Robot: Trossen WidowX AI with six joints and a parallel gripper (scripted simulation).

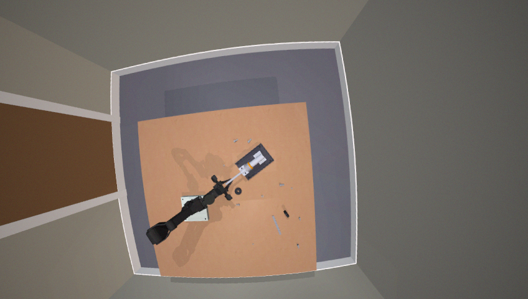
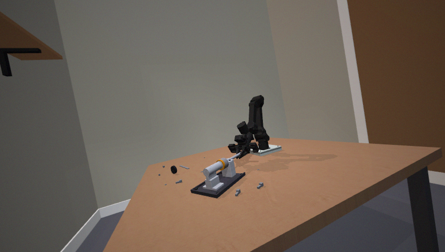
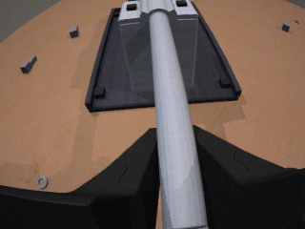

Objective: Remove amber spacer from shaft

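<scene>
Now: gripper tip 50 mm short of the grey steel shaft, 30 mm to the right of it and 20 mm below it. The rest, counted from my gripper tip: black disc 350 mm ahead, 280 mm to the right, 40 mm below; amber spacer 130 mm ahead, 90 mm to the left, 20 mm above; thin grey strip 280 mm ahead, 380 mm to the right, 60 mm below.
</scene>
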